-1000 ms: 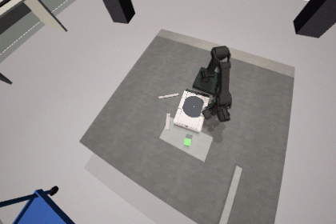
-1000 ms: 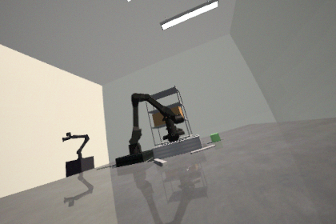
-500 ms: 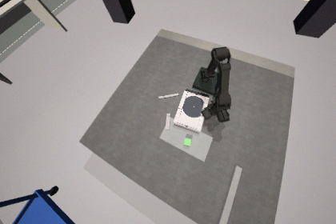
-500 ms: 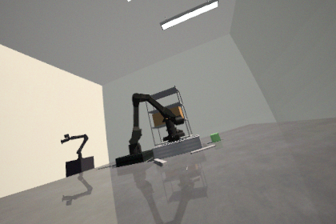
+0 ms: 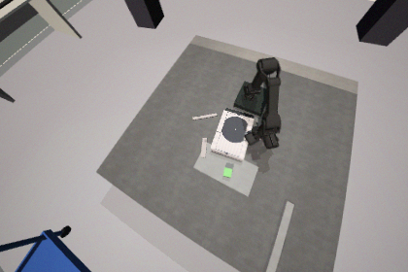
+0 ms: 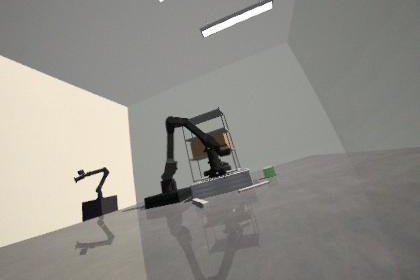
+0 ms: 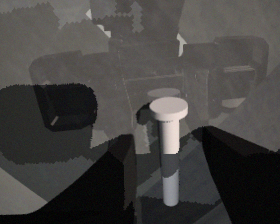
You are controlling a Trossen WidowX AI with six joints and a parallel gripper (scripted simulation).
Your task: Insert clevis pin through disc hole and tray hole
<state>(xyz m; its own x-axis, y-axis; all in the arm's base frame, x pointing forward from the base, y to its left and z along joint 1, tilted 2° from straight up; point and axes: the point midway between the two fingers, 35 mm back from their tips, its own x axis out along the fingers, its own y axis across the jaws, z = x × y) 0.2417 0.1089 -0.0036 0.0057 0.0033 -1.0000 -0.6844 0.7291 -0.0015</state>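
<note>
My gripper tip is now 1 cm to the left of the steel clevis pin and 1 cm past it. Round my gripper tip: steel tray (15 cm to the right, 4 cm ahead, 4 cm above); dark aluminium disc (14 cm to the right, 5 cm above, 1 cm ahead); green block (25 cm ahead, 12 cm to the right, 2 cm above).
</note>
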